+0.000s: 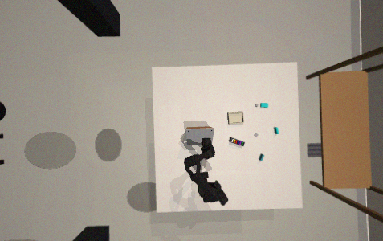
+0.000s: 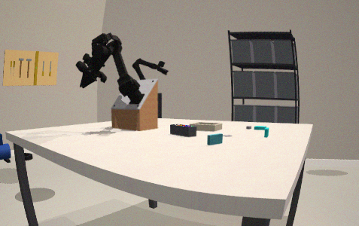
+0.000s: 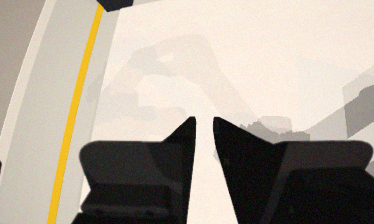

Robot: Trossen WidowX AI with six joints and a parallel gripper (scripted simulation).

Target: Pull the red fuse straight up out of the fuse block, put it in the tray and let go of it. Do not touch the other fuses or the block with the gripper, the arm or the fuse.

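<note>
My gripper tip is now 340 mm short of the red fuse, 290 mm to the right of it and 180 mm above it. Also, from my gripper tip: teal L-shaped piece: 610 mm ahead, 610 mm to the left, 200 mm below; then small grey cube: 540 mm ahead, 610 mm to the left, 200 mm below; then beige tray: 350 mm ahead, 500 mm to the left, 210 mm below.
</note>
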